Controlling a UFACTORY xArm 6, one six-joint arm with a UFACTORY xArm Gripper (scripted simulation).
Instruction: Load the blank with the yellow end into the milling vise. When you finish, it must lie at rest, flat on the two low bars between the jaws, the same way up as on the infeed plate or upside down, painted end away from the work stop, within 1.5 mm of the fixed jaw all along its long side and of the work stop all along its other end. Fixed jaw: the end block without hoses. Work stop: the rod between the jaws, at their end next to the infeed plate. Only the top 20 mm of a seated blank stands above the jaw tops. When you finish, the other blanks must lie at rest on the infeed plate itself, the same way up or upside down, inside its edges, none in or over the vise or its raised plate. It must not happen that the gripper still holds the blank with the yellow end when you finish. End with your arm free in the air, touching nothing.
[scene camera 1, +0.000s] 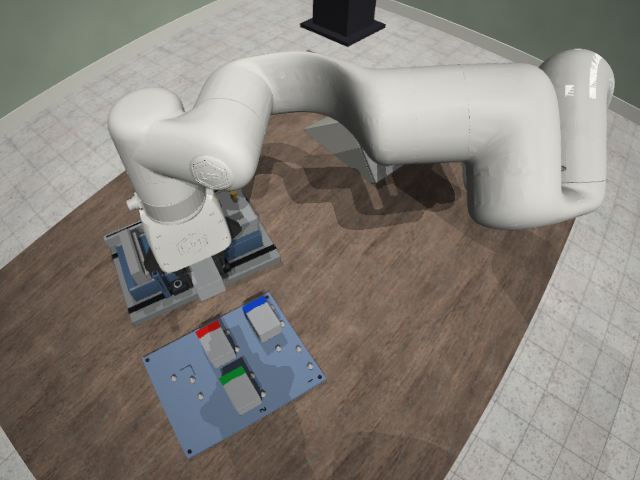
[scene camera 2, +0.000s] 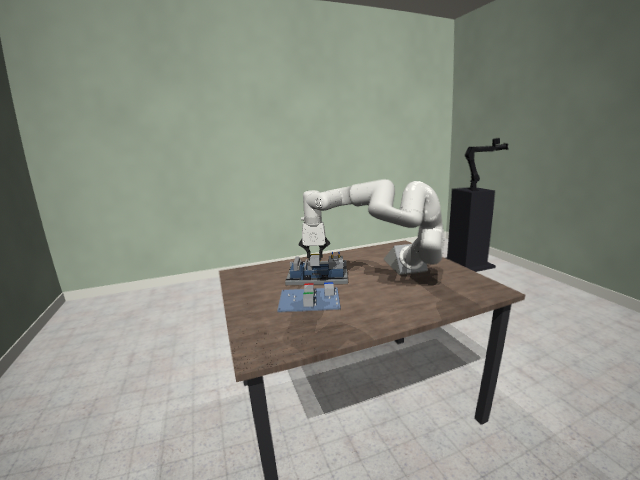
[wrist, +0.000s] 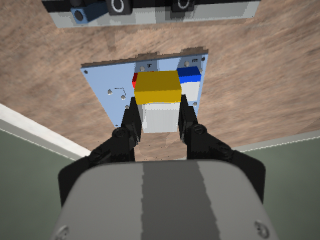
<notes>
I see my gripper (scene camera 1: 203, 273), a blue-ended blank (scene camera 1: 259, 314), a red-ended blank (scene camera 1: 215, 343) and a green-ended blank (scene camera 1: 239, 388).
My gripper shows as well in the wrist view (wrist: 159, 105).
</notes>
